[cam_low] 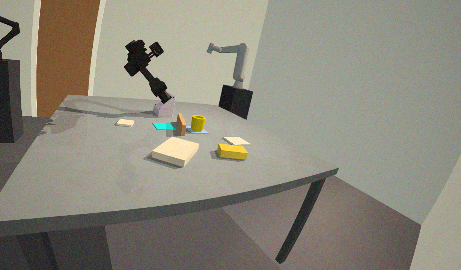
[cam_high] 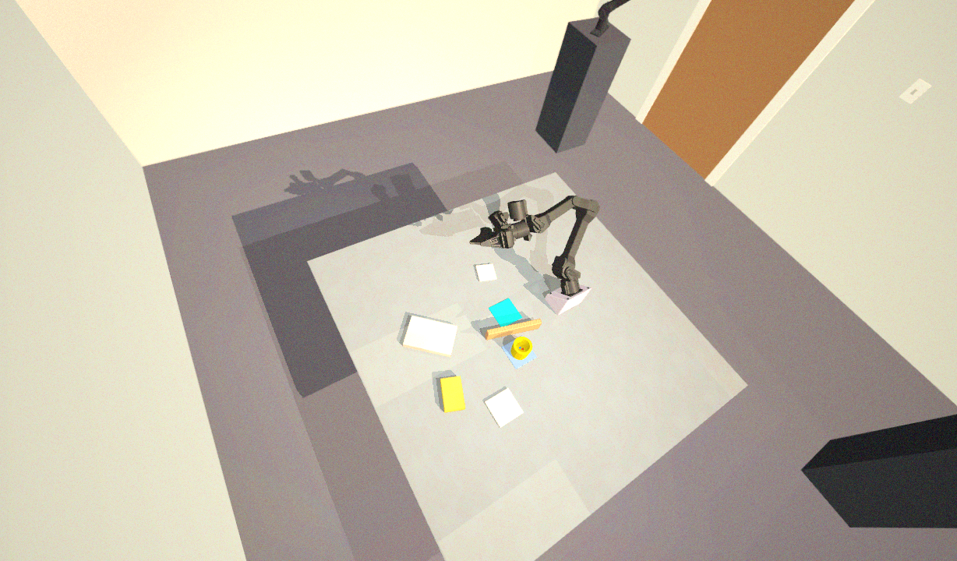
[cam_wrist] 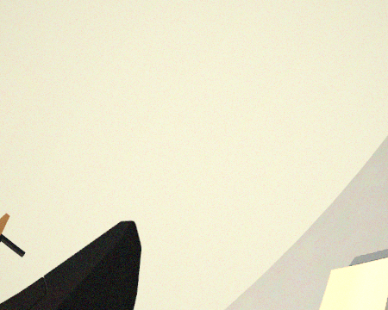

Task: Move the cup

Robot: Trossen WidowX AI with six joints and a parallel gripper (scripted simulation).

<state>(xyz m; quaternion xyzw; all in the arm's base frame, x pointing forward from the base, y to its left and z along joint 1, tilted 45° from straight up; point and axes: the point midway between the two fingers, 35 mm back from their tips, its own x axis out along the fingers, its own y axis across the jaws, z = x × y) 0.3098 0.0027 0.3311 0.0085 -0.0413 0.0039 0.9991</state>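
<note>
The yellow cup is 33 cm to the left of my gripper tip, 29 cm below it and 6 cm behind it. Also, from my gripper tip: small cream block 32 cm below, 12 cm behind, 4 cm to the right; then cyan pad 33 cm below, 16 cm to the left, 10 cm behind; then orange block 31 cm below, 24 cm to the left, 8 cm behind.
</note>
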